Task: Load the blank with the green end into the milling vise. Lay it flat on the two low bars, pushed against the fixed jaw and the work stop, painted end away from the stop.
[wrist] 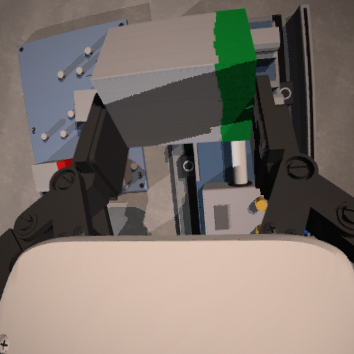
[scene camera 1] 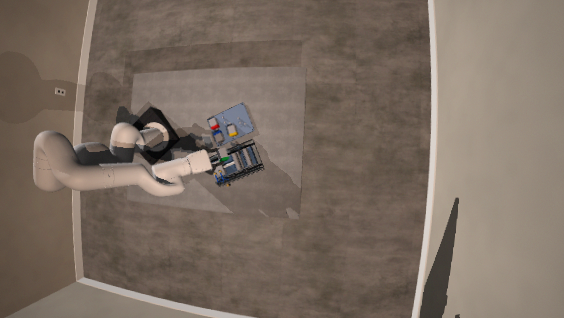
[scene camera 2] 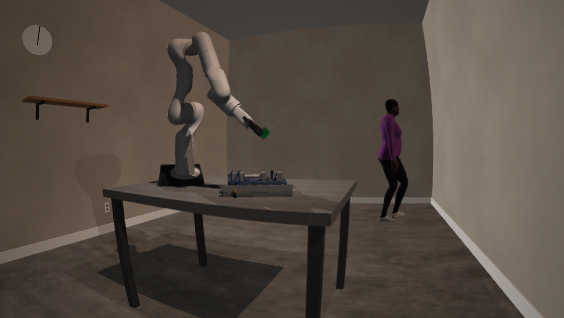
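The blank with the green end (scene camera 1: 224, 159) (scene camera 2: 265, 133) (wrist: 235, 75) is a grey block held across my fingers. My gripper (scene camera 2: 257, 129) (wrist: 183, 105) is shut on its two ends, the green end at the right finger in the wrist view. In scene camera 2 the gripper slants downward and the blank is tilted, high above the table. The milling vise (scene camera 1: 245, 157) (scene camera 2: 270, 182) (wrist: 230, 192) stands on the table below, with grey blocks, a light rod and a blue bed. The blank and right finger hide part of it in the wrist view; I cannot make out the low bars and stop.
A blue-grey plate (scene camera 1: 242, 112) (wrist: 45, 100) with pins lies beside the vise. It carries a red-ended blank (scene camera 1: 213, 123), a blue-ended blank (scene camera 1: 217, 136) and a yellow-ended blank (scene camera 1: 231, 130). A person (scene camera 2: 391, 137) stands beyond the table (scene camera 2: 210, 202).
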